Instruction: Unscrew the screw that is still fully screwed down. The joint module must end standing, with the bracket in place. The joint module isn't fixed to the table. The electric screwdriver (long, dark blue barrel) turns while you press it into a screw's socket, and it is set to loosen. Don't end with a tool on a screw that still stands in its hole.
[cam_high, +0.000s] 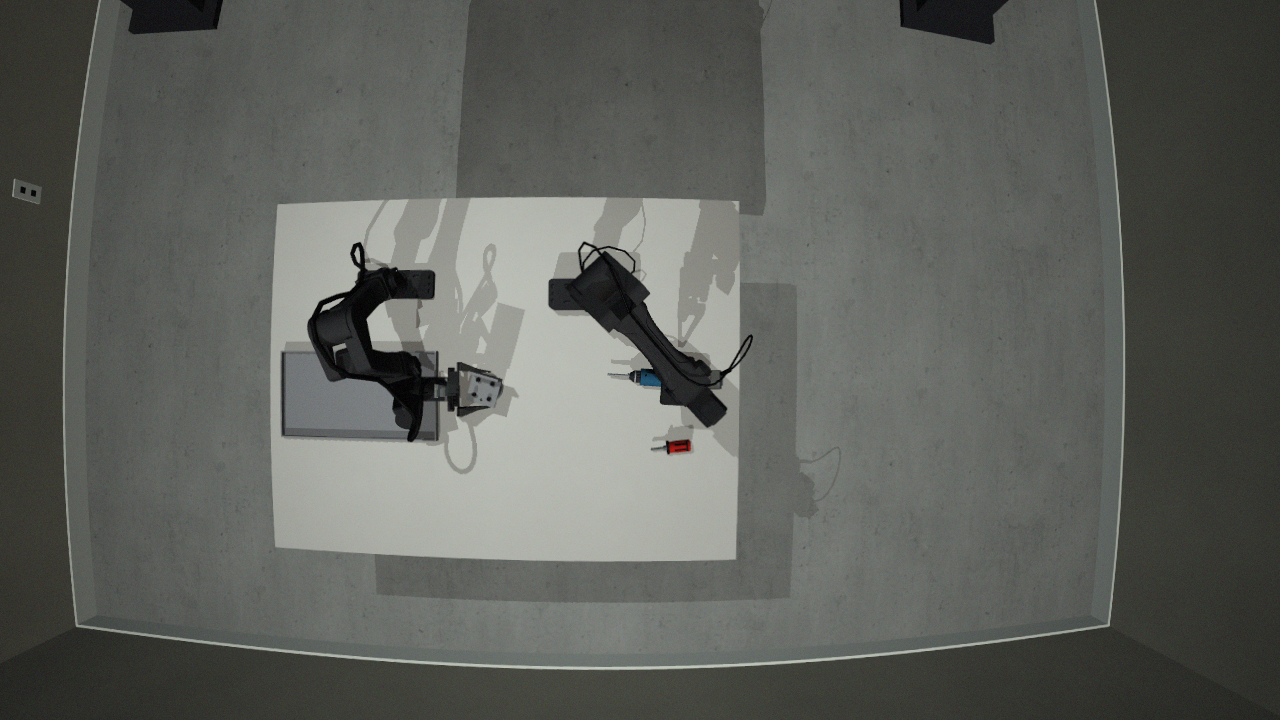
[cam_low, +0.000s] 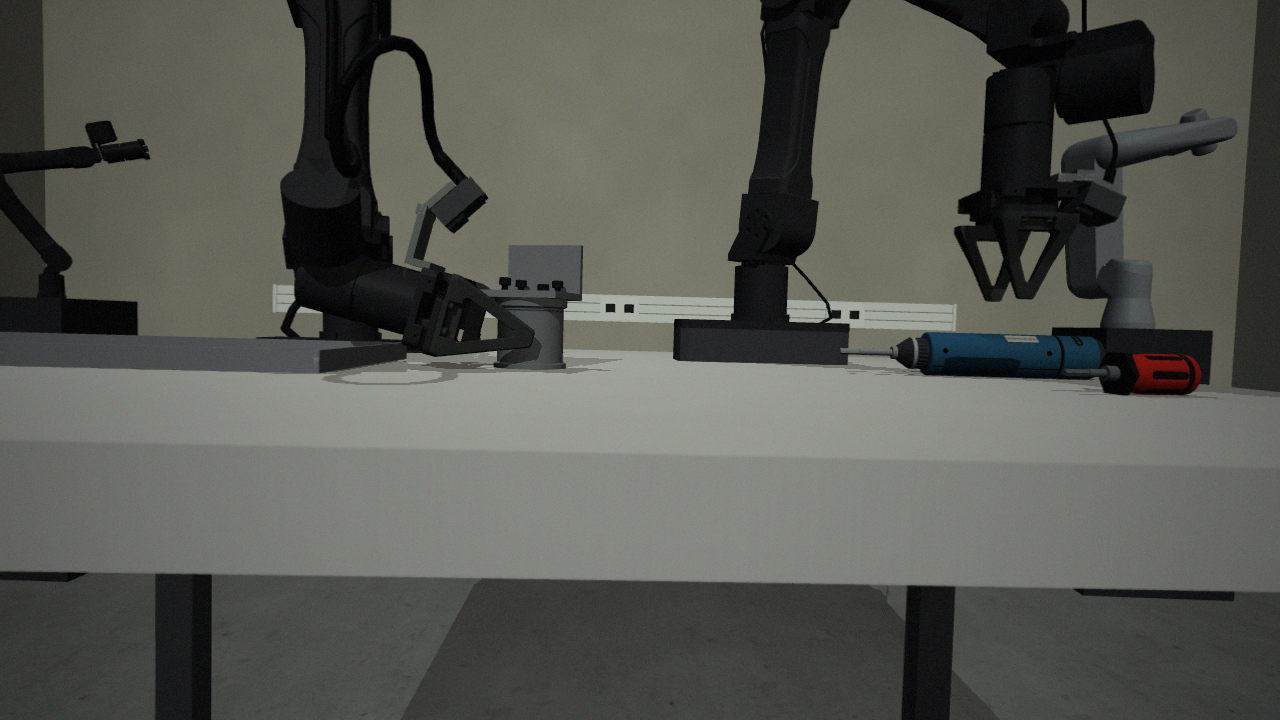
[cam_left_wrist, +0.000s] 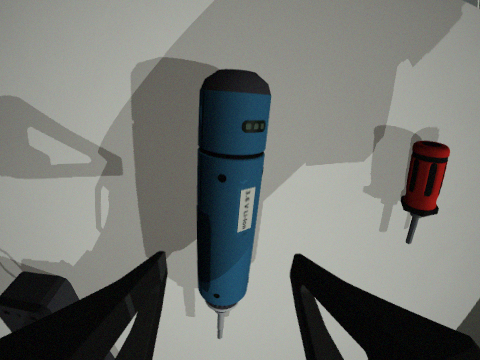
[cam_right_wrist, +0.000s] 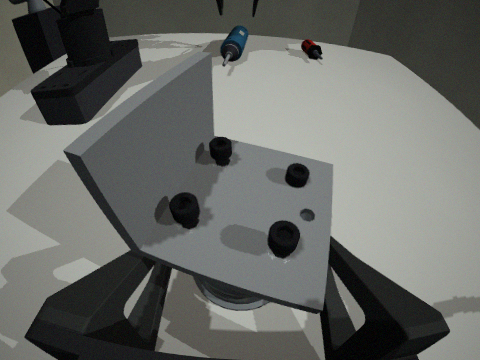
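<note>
Right now the joint module is right at my right hand. From my right hand the other things lie so: flat grey plate 4 cm ahead, 34 cm to the right, 2 cm below; grey l-shaped bracket 5 cm above; screwdriver bit 5 cm behind, 31 cm to the left, 1 cm below.
</note>
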